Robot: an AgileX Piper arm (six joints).
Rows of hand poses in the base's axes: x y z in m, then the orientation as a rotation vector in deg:
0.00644, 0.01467, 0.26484, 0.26, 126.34, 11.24
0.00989, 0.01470, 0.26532, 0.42, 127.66, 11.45
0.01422, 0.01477, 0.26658, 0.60, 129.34, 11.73
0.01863, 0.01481, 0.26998, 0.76, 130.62, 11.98
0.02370, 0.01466, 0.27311, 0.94, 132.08, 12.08
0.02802, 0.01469, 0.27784, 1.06, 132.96, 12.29
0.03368, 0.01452, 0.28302, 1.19, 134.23, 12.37
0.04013, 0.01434, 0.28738, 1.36, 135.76, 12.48
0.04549, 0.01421, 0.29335, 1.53, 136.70, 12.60
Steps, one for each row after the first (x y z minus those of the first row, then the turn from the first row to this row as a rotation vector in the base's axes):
0.00345, 0.00003, 0.00048, 0.13, 1.34, 0.04
0.00778, 0.00010, 0.00174, 0.28, 3.03, 0.11
0.01219, 0.00014, 0.00514, 0.44, 4.33, 0.16
0.01726, -0.00001, 0.00827, 0.48, 5.80, 0.16
0.02158, 0.00002, 0.01300, 0.62, 6.70, 0.20
0.02724, -0.00015, 0.01818, 0.64, 7.97, 0.22
0.03369, -0.00033, 0.02254, 0.68, 9.51, 0.23
0.03905, -0.00046, 0.02851, 0.76, 10.47, 0.21

